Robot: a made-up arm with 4 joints.
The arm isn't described. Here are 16 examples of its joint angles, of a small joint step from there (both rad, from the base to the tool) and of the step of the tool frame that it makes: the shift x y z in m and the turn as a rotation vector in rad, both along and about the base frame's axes.
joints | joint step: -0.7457 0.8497 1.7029 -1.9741 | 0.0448 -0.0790 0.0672 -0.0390
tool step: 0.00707 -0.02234 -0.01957 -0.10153 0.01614 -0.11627
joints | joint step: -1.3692 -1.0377 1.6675 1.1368 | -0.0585 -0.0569 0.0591 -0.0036
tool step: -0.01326 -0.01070 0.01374 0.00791 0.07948 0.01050
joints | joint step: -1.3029 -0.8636 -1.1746 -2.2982 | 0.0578 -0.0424 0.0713 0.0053
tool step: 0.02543 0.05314 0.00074 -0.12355 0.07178 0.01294
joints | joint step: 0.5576 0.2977 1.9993 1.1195 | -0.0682 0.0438 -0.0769 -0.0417
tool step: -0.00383 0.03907 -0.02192 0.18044 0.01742 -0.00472
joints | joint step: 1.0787 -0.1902 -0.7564 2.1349 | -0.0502 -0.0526 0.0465 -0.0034
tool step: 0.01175 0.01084 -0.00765 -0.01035 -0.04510 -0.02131
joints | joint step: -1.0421 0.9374 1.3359 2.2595 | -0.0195 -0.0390 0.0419 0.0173
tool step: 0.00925 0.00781 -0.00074 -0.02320 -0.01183 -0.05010
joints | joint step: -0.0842 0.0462 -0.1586 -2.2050 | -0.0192 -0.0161 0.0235 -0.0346
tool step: 0.00337 0.00466 0.00143 0.00650 0.02604 -0.02032
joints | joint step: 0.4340 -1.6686 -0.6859 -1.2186 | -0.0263 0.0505 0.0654 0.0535
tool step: -0.00293 -0.00043 -0.00297 -0.00671 0.06748 -0.04747
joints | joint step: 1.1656 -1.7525 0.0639 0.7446 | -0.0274 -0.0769 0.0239 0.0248
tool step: 0.00421 -0.00186 0.02142 -0.01233 -0.07105 -0.04736
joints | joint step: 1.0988 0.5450 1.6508 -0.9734 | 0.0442 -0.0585 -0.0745 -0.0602
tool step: -0.01343 -0.00466 -0.00586 0.03103 -0.09546 -0.06313
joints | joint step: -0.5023 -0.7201 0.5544 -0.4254 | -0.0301 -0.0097 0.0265 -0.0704
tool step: -0.00268 0.00029 0.00450 0.05983 0.03267 -0.05117
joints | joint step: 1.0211 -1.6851 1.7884 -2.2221 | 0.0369 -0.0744 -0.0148 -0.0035
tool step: 0.00954 -0.01665 0.00674 -0.06359 -0.06860 0.00122
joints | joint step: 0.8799 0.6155 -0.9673 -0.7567 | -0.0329 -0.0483 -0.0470 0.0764
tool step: 0.00916 0.00653 0.01182 0.04497 -0.10302 -0.01956
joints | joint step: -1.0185 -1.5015 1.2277 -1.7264 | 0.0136 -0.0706 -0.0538 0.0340
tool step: 0.02016 -0.00600 -0.00901 -0.02974 -0.00185 -0.03780
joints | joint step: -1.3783 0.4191 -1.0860 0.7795 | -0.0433 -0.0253 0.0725 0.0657
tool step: -0.00907 -0.00274 0.01281 -0.05063 0.03736 -0.09286
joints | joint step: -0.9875 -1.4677 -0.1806 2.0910 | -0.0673 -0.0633 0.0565 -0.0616
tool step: 0.01550 -0.02322 -0.00827 0.09302 0.07628 -0.04449
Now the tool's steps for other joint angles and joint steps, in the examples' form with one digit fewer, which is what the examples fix.
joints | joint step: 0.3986 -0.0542 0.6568 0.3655 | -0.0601 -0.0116 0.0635 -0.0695
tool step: 0.0019 0.0039 0.0077 0.0296 -0.0022 -0.0698
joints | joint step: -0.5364 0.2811 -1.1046 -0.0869 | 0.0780 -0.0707 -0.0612 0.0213
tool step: 0.0046 0.0196 -0.0109 -0.0496 0.0187 -0.0807
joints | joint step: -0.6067 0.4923 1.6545 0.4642 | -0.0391 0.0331 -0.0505 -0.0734
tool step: -0.0054 0.0133 0.0202 0.1299 0.0468 -0.0153
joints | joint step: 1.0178 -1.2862 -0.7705 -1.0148 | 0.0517 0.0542 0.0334 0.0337
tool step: -0.0077 -0.0249 -0.0153 -0.0781 0.0382 -0.0248
